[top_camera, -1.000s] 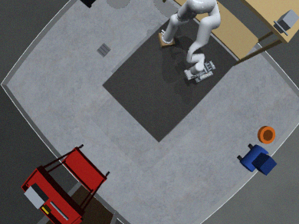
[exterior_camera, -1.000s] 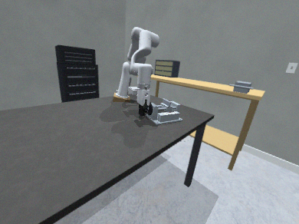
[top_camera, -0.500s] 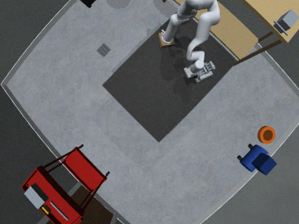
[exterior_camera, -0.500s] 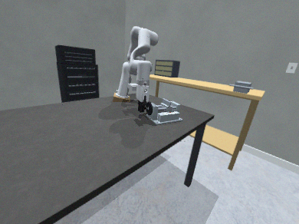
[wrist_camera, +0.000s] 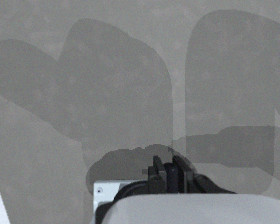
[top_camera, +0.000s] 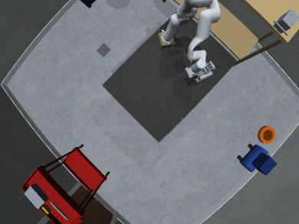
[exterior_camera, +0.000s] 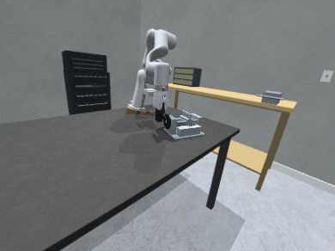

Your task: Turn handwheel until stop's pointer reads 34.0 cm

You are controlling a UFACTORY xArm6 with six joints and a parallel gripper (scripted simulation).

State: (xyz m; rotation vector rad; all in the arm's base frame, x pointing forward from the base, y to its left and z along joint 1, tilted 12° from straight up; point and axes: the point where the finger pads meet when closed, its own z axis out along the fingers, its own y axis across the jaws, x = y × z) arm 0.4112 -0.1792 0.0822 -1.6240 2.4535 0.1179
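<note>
The handwheel lies 1 cm ahead of my hand, 2 cm to the left of it and 1 cm below it. The rest, counted from my hand: upright knob: 1 cm to the left; then sliding stop: 10 cm ahead, 14 cm to the left.
</note>
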